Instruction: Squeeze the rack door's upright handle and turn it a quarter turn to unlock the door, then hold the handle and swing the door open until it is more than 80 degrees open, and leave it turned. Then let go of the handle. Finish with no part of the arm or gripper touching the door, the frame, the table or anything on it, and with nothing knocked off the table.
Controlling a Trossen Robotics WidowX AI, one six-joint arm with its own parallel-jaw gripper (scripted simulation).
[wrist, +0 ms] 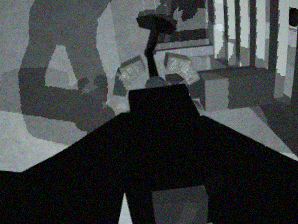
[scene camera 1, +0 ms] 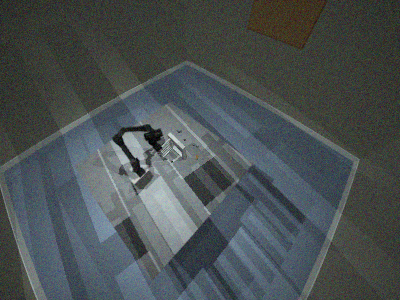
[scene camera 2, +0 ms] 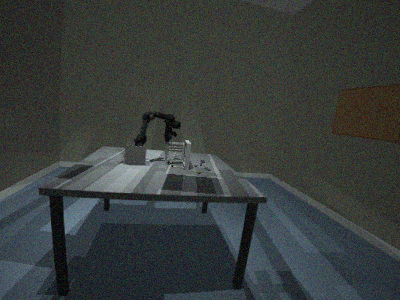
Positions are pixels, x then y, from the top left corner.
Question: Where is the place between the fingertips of my gripper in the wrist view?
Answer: At 162,124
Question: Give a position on a slatted door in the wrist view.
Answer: At 229,84
